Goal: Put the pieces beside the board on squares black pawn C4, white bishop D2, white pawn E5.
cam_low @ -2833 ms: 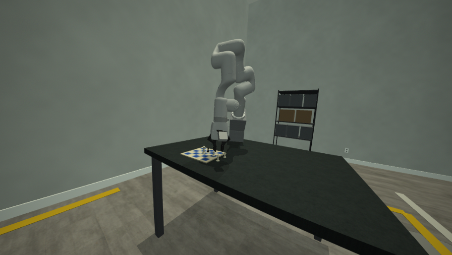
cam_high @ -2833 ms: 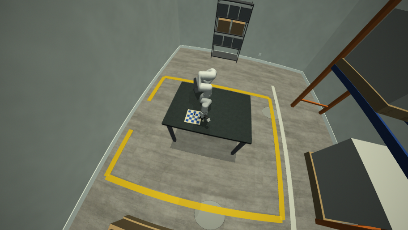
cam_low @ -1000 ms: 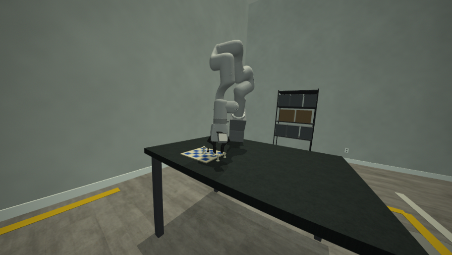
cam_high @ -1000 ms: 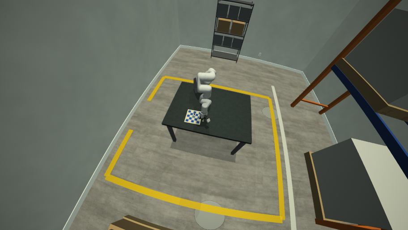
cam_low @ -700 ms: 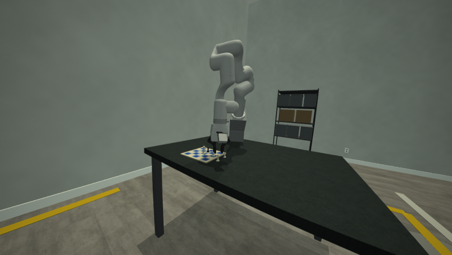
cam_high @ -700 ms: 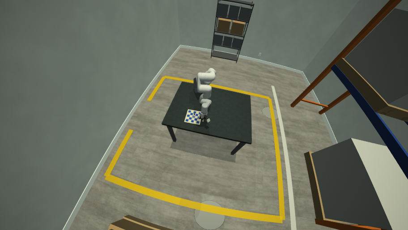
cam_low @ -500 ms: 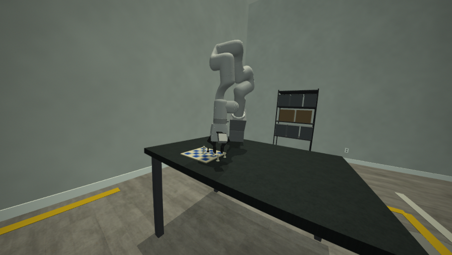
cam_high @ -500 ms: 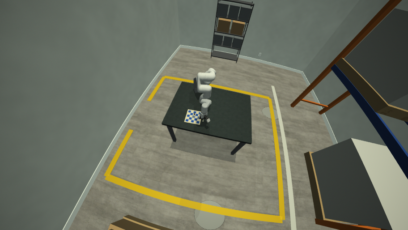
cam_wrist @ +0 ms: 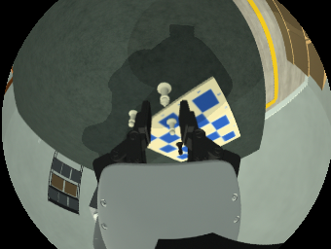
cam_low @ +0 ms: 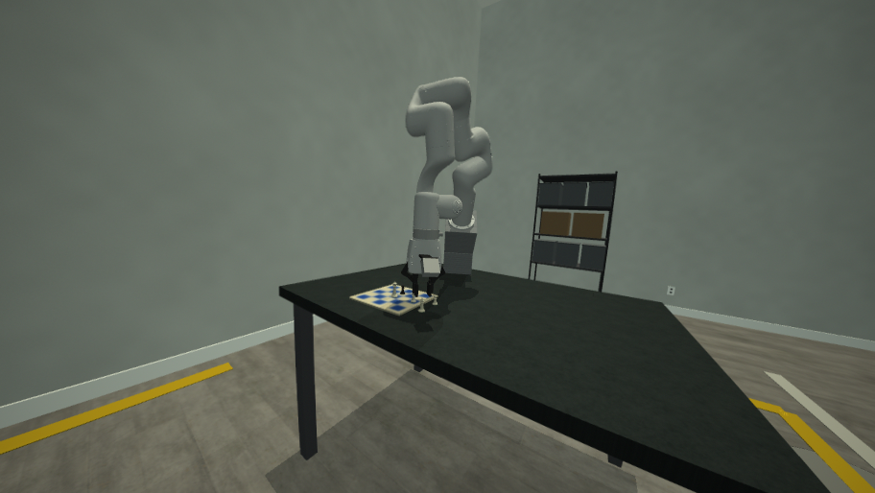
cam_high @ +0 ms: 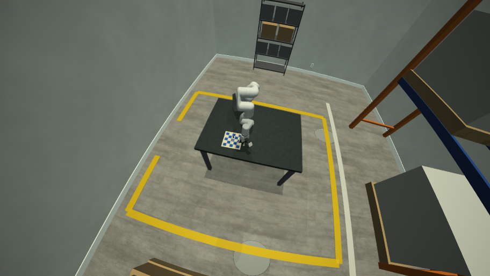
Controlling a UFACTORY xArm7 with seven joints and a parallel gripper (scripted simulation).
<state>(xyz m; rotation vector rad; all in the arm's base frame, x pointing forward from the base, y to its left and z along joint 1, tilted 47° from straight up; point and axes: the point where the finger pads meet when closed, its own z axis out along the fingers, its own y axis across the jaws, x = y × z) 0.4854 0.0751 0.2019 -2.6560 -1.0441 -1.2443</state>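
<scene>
Right now my hand is 140 mm to the left of the white piece, 40 mm above it and 20 mm past it. The rest, counted from my hand: black pawn: 140 mm to the right, 70 mm behind, 50 mm below; then cream chessboard: 140 mm to the right, 70 mm below, 30 mm behind.
</scene>
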